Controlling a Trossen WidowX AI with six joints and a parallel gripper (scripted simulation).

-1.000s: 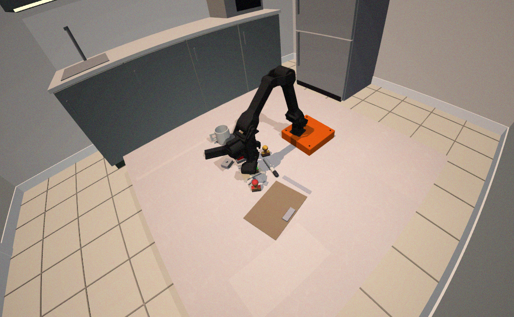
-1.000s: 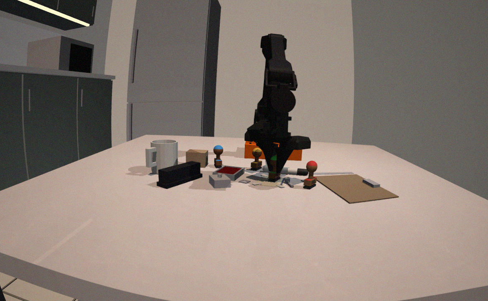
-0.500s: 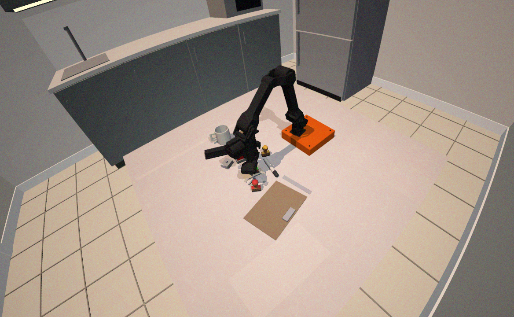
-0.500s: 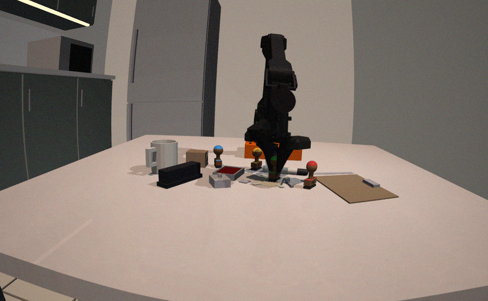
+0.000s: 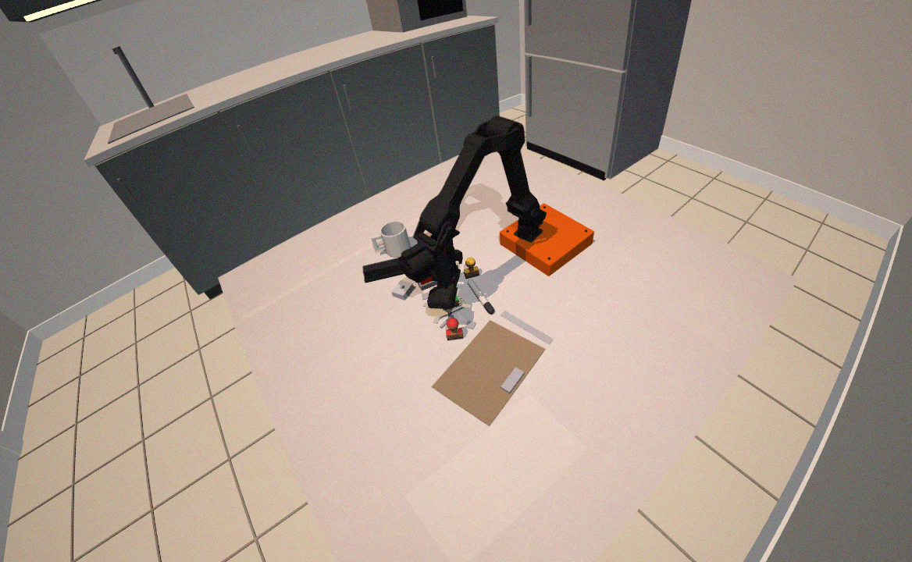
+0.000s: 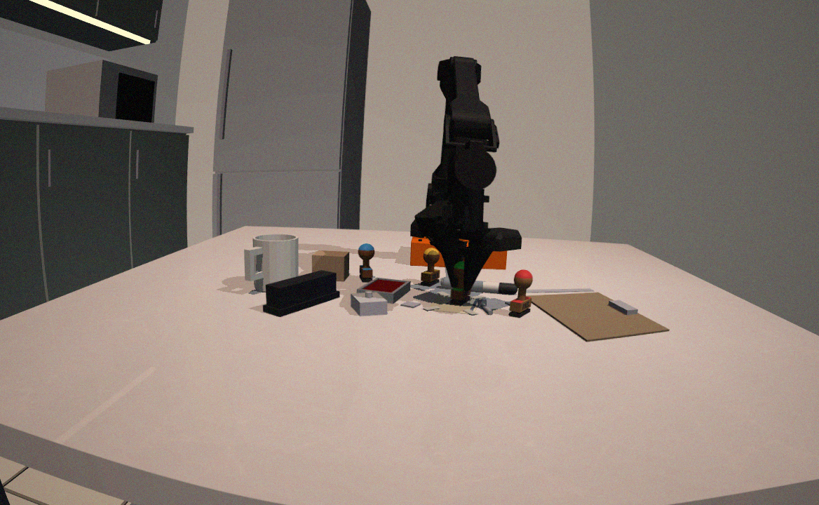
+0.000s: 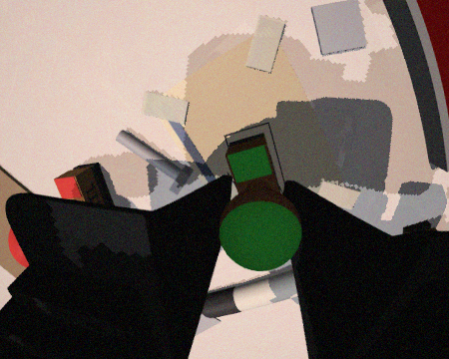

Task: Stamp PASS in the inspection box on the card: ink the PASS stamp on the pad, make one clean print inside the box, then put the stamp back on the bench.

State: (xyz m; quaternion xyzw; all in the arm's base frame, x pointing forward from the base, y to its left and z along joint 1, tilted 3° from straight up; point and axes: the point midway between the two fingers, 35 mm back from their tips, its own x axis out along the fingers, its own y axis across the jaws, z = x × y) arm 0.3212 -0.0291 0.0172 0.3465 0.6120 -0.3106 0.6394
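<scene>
Right now my gripper tip is right at the green-knobbed stamp. Also, from my gripper tip: cream card: 10 mm ahead, 10 mm to the right, 20 mm below; red stamp: 70 mm ahead, 80 mm to the left; marker: 60 mm behind, 60 mm to the left, 10 mm below.
</scene>
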